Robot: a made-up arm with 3 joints. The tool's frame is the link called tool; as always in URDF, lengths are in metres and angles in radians. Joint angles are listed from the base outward.
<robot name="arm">
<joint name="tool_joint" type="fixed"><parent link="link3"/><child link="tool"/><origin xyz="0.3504 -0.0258 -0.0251"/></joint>
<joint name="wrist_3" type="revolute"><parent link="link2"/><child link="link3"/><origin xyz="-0.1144 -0.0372 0.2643"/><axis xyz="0 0 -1"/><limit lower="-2.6" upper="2.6"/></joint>
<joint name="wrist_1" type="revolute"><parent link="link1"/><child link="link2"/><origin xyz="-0.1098 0.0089 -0.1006"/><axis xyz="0 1 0"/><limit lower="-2.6" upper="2.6"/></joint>
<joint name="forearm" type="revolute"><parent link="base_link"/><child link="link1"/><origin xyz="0 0 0.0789"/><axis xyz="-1 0 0"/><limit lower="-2.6" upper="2.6"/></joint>
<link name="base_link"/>
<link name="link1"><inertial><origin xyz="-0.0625 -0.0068 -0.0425"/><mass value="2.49"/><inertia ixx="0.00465" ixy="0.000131" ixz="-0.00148" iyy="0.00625" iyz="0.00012" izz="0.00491"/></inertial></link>
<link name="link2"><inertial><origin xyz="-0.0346 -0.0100 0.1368"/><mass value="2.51"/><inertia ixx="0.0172" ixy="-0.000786" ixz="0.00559" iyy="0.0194" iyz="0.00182" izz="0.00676"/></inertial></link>
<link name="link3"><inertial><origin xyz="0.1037 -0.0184 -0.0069"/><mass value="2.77"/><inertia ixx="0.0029" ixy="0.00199" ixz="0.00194" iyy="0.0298" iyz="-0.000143" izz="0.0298"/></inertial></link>
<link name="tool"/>
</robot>
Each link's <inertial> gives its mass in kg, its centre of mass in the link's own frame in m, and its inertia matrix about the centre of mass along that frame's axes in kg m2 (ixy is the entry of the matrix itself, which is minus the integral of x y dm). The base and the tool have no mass. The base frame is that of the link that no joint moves.
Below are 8 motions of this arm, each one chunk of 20 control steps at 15 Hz.
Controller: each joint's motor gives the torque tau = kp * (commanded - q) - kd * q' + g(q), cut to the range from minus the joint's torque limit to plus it. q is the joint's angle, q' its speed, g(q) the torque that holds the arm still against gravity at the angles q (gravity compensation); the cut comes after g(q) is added. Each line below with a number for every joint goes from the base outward.
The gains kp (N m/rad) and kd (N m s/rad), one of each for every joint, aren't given. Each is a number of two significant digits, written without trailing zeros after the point. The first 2 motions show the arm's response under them.
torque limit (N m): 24 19 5.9
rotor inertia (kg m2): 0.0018 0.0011 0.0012
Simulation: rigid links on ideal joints. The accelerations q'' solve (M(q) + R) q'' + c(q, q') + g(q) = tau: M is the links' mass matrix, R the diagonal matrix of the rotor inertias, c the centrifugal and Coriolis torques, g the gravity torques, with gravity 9.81 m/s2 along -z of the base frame. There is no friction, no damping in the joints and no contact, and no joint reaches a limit. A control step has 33 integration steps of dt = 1/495 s. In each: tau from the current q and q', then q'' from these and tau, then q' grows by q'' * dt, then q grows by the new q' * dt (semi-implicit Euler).
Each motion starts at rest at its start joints. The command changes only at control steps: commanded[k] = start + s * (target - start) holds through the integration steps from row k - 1 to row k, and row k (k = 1, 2, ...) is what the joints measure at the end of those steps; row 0 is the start. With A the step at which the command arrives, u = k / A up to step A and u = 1 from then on. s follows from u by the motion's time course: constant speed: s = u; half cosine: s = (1 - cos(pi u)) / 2; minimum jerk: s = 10 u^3 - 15 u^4 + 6 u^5; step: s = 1 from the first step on.
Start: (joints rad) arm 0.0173 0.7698 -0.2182
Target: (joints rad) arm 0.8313 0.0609 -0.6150
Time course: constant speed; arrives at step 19
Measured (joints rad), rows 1 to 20:
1: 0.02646 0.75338 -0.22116
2: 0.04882 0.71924 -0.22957
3: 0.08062 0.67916 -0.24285
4: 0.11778 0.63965 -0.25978
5: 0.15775 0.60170 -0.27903
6: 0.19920 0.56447 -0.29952
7: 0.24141 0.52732 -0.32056
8: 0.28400 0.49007 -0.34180
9: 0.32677 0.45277 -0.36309
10: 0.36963 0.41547 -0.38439
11: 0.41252 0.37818 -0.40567
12: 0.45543 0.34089 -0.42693
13: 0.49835 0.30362 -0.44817
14: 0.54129 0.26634 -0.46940
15: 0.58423 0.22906 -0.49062
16: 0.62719 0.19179 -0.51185
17: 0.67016 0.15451 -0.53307
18: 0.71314 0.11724 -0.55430
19: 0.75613 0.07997 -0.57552
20: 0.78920 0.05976 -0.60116
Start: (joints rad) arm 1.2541 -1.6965 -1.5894
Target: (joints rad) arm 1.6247 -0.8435 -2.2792
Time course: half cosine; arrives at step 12
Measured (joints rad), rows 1 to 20:
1: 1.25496 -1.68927 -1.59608
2: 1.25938 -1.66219 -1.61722
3: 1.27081 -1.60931 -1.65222
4: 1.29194 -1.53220 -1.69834
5: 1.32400 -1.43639 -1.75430
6: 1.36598 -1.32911 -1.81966
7: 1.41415 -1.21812 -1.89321
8: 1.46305 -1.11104 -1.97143
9: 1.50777 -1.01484 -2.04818
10: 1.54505 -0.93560 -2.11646
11: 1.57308 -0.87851 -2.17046
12: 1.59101 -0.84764 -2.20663
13: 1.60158 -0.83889 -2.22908
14: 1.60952 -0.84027 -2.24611
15: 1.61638 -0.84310 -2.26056
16: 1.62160 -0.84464 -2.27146
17: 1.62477 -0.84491 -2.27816
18: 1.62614 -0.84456 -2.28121
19: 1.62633 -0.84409 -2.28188
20: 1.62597 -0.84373 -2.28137
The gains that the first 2 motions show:
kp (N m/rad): 14 97 7.8
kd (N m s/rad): 2.1 6.6 1.2
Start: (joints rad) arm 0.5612 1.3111 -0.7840
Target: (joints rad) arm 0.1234 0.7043 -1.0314
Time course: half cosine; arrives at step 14
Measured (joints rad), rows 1 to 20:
1: 0.56009 1.30765 -0.78286
2: 0.55543 1.29409 -0.78070
3: 0.54466 1.26656 -0.78097
4: 0.52587 1.22528 -0.78733
5: 0.49862 1.17252 -0.80155
6: 0.46378 1.11125 -0.82334
7: 0.42306 1.04471 -0.85107
8: 0.37847 0.97627 -0.88252
9: 0.33211 0.90938 -0.91539
10: 0.28605 0.84743 -0.94762
11: 0.24239 0.79351 -0.97745
12: 0.20324 0.75035 -1.00341
13: 0.17062 0.72010 -1.02437
14: 0.14633 0.70429 -1.03951
15: 0.13124 0.70020 -1.04701
16: 0.12403 0.70128 -1.04677
17: 0.12176 0.70308 -1.04241
18: 0.12176 0.70418 -1.03762
19: 0.12239 0.70458 -1.03415
20: 0.12294 0.70460 -1.03222

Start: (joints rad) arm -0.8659 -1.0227 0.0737
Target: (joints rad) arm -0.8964 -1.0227 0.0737
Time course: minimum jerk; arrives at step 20
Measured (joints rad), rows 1 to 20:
1: -0.86591 -1.02270 0.07370
2: -0.86598 -1.02270 0.07368
3: -0.86621 -1.02269 0.07364
4: -0.86667 -1.02268 0.07357
5: -0.86746 -1.02268 0.07350
6: -0.86860 -1.02267 0.07344
7: -0.87013 -1.02267 0.07339
8: -0.87202 -1.02267 0.07337
9: -0.87423 -1.02268 0.07338
10: -0.87669 -1.02268 0.07341
11: -0.87931 -1.02269 0.07347
12: -0.88200 -1.02270 0.07354
13: -0.88465 -1.02270 0.07363
14: -0.88716 -1.02271 0.07372
15: -0.88944 -1.02272 0.07381
16: -0.89142 -1.02273 0.07390
17: -0.89304 -1.02273 0.07397
18: -0.89427 -1.02273 0.07402
19: -0.89513 -1.02273 0.07405
20: -0.89568 -1.02273 0.07404

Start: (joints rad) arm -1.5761 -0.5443 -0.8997
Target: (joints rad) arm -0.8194 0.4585 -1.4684
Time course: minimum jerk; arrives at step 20
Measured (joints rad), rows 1 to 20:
1: -1.57594 -0.54375 -0.90000
2: -1.57458 -0.53973 -0.90202
3: -1.56983 -0.52773 -0.90735
4: -1.55929 -0.50384 -0.91713
5: -1.54118 -0.46589 -0.93219
6: -1.51445 -0.41341 -0.95311
7: -1.47880 -0.34733 -0.98027
8: -1.43444 -0.26964 -1.01366
9: -1.38205 -0.18310 -1.05284
10: -1.32271 -0.09107 -1.09687
11: -1.25792 0.00280 -1.14431
12: -1.18966 0.09476 -1.19330
13: -1.12040 0.18121 -1.24170
14: -1.05304 0.25893 -1.28727
15: -0.99060 0.32530 -1.32796
16: -0.93585 0.37843 -1.36232
17: -0.89094 0.41742 -1.38967
18: -0.85702 0.44255 -1.41030
19: -0.83407 0.45550 -1.42537
20: -0.82088 0.45964 -1.43684

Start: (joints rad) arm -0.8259 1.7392 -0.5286
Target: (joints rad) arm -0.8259 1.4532 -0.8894
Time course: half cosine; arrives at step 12
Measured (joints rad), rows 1 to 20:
1: -0.82556 1.73706 -0.52946
2: -0.82433 1.72850 -0.53374
3: -0.82222 1.71105 -0.54452
4: -0.81995 1.68519 -0.56374
5: -0.81834 1.65294 -0.59182
6: -0.81792 1.61677 -0.62786
7: -0.81876 1.57922 -0.66993
8: -0.82067 1.54282 -0.71531
9: -0.82331 1.51001 -0.76090
10: -0.82630 1.48299 -0.80345
11: -0.82934 1.46363 -0.83990
12: -0.83216 1.45327 -0.86762
13: -0.83399 1.45045 -0.88499
14: -0.83401 1.45106 -0.89293
15: -0.83254 1.45217 -0.89466
16: -0.83050 1.45289 -0.89354
17: -0.82865 1.45322 -0.89173
18: -0.82730 1.45332 -0.89025
19: -0.82648 1.45332 -0.88936
20: -0.82605 1.45329 -0.88897

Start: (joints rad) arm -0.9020 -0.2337 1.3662
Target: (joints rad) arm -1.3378 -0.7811 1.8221
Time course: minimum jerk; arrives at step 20
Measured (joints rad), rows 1 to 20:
1: -0.90201 -0.23398 1.36610
2: -0.90220 -0.23604 1.36568
3: -0.90334 -0.24218 1.36567
4: -0.90685 -0.25452 1.36792
5: -0.91438 -0.27444 1.37464
6: -0.92734 -0.30235 1.38764
7: -0.94661 -0.33790 1.40787
8: -0.97240 -0.38005 1.43541
9: -1.00428 -0.42731 1.46956
10: -1.04121 -0.47789 1.50909
11: -1.08176 -0.52980 1.55237
12: -1.12418 -0.58098 1.59763
13: -1.16667 -0.62938 1.64300
14: -1.20747 -0.67311 1.68666
15: -1.24498 -0.71058 1.72689
16: -1.27783 -0.74062 1.76219
17: -1.30490 -0.76261 1.79134
18: -1.32541 -0.77665 1.81349
19: -1.33906 -0.78364 1.82827
20: -1.34615 -0.78540 1.83588

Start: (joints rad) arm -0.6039 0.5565 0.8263
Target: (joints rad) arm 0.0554 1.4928 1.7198
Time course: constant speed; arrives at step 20
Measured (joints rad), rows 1 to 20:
1: -0.59571 0.58014 0.84762
2: -0.57840 0.62294 0.87716
3: -0.55499 0.67149 0.90667
4: -0.52768 0.72008 0.93814
5: -0.49786 0.76756 0.97384
6: -0.46635 0.81428 1.01377
7: -0.43369 0.86072 1.05670
8: -0.40031 0.90716 1.10128
9: -0.36658 0.95370 1.14657
10: -0.33276 1.00033 1.19203
11: -0.29901 1.04703 1.23742
12: -0.26540 1.09377 1.28269
13: -0.23193 1.14055 1.32782
14: -0.19858 1.18733 1.37285
15: -0.16531 1.23412 1.41783
16: -0.13209 1.28091 1.46280
17: -0.09891 1.32770 1.50778
18: -0.06575 1.37448 1.55281
19: -0.03263 1.42127 1.59787
20: 0.00048 1.46805 1.64296

